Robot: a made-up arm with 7 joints.
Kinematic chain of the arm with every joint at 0, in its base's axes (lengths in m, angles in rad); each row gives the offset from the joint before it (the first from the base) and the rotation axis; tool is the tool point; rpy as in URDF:
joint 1: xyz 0 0 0.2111 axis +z
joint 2: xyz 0 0 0 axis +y
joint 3: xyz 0 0 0.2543 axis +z
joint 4: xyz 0.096 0 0 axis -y
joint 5: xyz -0.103 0 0.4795 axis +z
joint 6: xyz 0 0 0 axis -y
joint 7: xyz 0.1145 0 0 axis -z
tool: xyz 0 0 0 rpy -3.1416 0 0
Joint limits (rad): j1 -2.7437..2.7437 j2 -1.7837..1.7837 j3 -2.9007..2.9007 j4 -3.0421..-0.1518 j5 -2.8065..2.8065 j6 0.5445..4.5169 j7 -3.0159..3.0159
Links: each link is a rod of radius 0.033 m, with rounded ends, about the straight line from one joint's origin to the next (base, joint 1, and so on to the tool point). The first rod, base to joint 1, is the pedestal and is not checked.
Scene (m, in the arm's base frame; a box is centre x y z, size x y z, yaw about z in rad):
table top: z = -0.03
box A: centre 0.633 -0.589 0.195 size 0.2 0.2 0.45 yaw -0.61
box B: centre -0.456 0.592 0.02 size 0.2 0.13 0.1 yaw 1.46
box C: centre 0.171 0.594 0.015 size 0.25 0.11 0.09 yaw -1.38
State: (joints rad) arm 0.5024 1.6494 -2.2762 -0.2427 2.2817 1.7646 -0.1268
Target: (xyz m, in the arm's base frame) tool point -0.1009 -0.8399 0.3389
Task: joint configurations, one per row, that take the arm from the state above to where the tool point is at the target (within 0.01 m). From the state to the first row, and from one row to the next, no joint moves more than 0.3 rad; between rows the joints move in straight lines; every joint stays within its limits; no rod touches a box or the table.
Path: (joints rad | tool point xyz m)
1: 0.3275 1.3923 -2.2265 -0.4410 2.3585 1.4953 -0.1275 | 0.8209 0.0651 0.5055
2: 0.1525 1.1351 -2.1768 -0.6392 2.4353 1.2261 -0.1282 | 0.6934 -0.1907 0.7076
3: -0.0224 0.8780 -2.1271 -0.8375 2.5121 0.9568 -0.1289 | 0.4521 -0.3850 0.8368
4: -0.2839 1.0678 -2.0677 -0.8647 2.4572 1.1392 -0.1284 | 0.4206 -0.5490 0.7318
5: -0.5455 1.2576 -2.0084 -0.8919 2.4022 1.3215 -0.1278 | 0.3093 -0.7033 0.6096
6: -0.8071 1.4473 -1.9490 -0.9191 2.3473 1.5038 -0.1273 | 0.1268 -0.8104 0.4764
7: -1.0686 1.6371 -1.8896 -0.9463 2.2923 1.6862 -0.1268 | -0.1009 -0.8399 0.3389

